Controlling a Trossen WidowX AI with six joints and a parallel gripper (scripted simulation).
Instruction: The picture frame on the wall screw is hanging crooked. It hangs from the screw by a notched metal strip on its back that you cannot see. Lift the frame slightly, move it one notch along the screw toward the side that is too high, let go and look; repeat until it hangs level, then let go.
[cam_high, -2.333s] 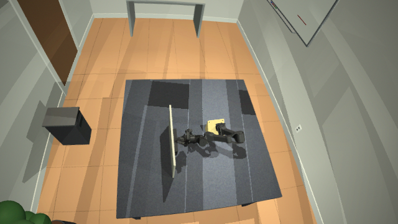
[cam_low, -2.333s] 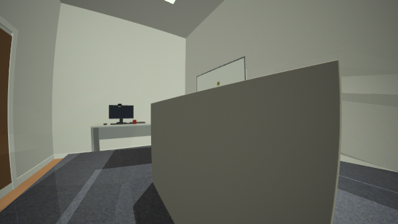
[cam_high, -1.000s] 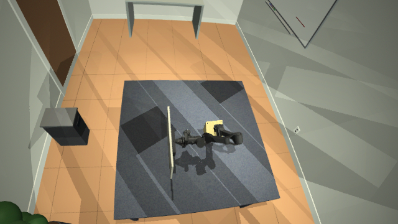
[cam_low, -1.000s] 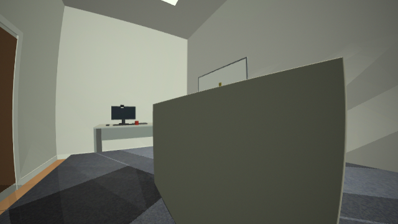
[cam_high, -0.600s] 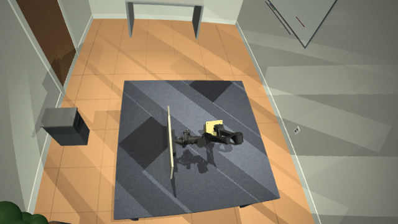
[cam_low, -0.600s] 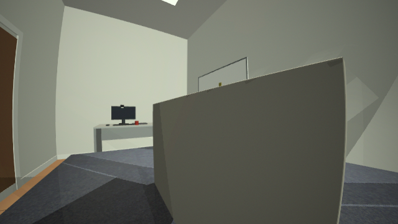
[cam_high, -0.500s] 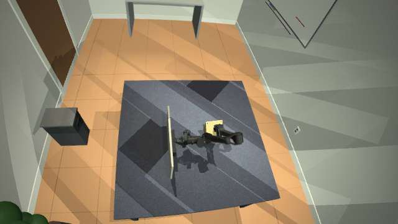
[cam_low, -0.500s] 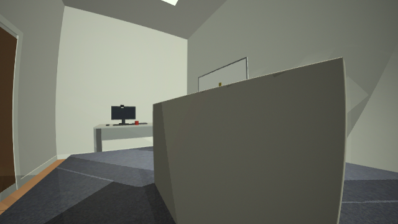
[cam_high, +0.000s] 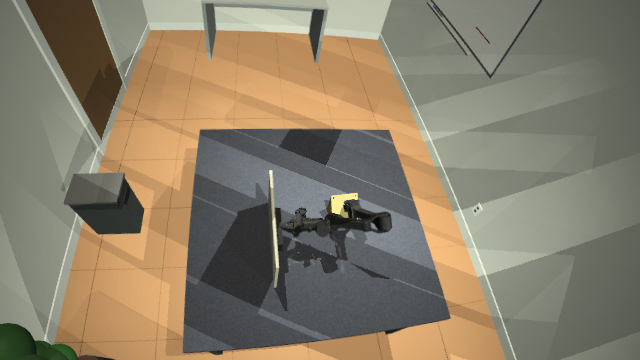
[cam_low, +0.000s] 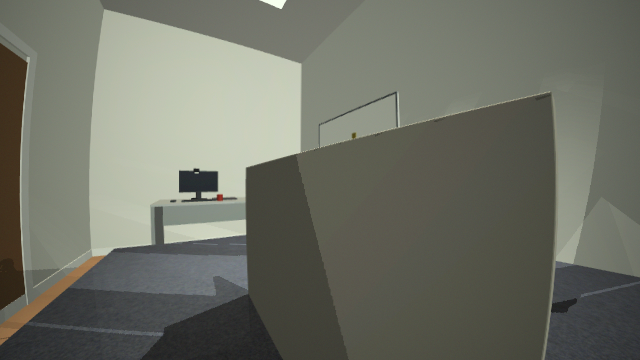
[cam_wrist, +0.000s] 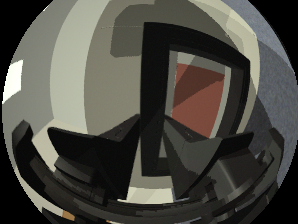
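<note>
The picture frame is 5 cm below my gripper tip, 1 cm to the right of it and 1 cm ahead of it. Round my gripper tip: wall panel 6 cm below, 2 cm to the right, 2 cm ahead.
</note>
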